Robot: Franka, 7 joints.
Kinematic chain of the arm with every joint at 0, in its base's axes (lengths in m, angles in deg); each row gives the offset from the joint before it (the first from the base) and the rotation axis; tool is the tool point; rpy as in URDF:
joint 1: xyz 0 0 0.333 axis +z
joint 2: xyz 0 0 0 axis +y
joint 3: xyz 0 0 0.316 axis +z
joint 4: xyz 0.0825 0 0 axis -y
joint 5: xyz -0.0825 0 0.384 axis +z
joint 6: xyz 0 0 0 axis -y
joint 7: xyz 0.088 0 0 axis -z
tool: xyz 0 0 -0.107 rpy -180 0 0
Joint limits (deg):
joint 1: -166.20..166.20
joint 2: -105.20..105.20
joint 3: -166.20..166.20
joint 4: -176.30..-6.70
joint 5: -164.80..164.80
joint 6: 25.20..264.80
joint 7: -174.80..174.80
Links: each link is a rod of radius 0.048 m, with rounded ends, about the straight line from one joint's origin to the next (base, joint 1, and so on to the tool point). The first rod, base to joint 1, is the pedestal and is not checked.
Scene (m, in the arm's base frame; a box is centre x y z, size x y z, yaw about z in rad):
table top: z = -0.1
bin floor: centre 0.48 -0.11 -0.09 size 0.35 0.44 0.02 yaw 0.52
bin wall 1: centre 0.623 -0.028 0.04 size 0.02 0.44 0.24 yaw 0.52
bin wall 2: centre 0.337 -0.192 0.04 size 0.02 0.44 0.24 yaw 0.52
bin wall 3: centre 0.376 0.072 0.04 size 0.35 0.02 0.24 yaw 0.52
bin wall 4: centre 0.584 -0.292 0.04 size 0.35 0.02 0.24 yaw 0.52
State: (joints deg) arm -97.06 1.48 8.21 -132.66 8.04 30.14 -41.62
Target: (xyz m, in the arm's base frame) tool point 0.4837 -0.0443 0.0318
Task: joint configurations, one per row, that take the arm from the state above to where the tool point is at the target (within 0.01 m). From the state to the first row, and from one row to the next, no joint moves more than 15 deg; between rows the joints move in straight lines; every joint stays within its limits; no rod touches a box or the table.
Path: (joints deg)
1: -87.21 9.48 21.10 -123.48 8.91 28.49 -42.21
2: -77.35 17.49 33.99 -114.29 9.78 26.85 -42.81
3: -67.50 25.49 46.88 -105.11 10.65 25.20 -43.40
4: -60.91 35.37 42.37 -102.99 12.44 38.27 -42.96
5: -54.33 45.26 37.86 -100.88 14.23 51.33 -42.51
6: -47.75 55.15 33.36 -98.76 16.02 64.40 -42.07
7: -41.16 65.03 28.85 -96.65 17.81 77.46 -41.62

